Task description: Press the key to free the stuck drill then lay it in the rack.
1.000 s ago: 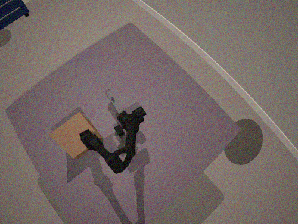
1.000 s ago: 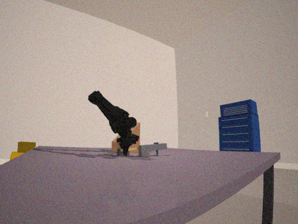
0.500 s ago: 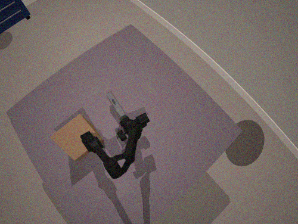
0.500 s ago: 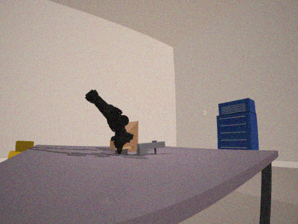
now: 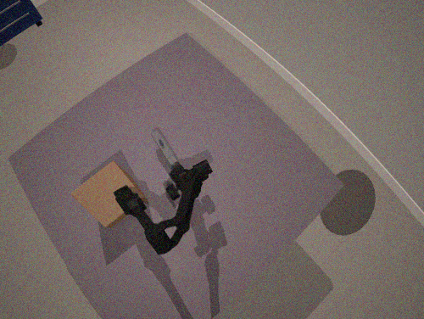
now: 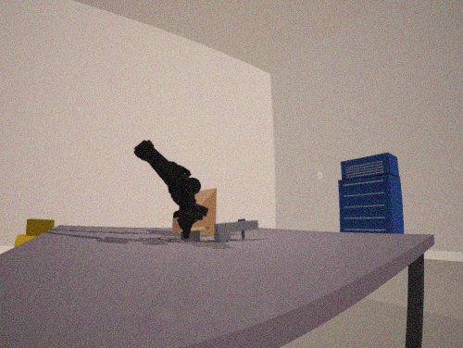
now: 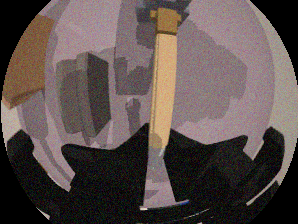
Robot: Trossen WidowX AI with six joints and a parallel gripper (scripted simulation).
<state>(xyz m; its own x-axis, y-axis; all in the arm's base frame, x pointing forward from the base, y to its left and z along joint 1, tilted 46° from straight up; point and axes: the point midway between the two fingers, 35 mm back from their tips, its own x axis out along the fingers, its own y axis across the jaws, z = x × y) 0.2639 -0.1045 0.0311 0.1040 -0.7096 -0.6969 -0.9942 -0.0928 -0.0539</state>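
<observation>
Right now the drill is 40 mm to the left of my gripper tip and 40 mm above it.
</observation>
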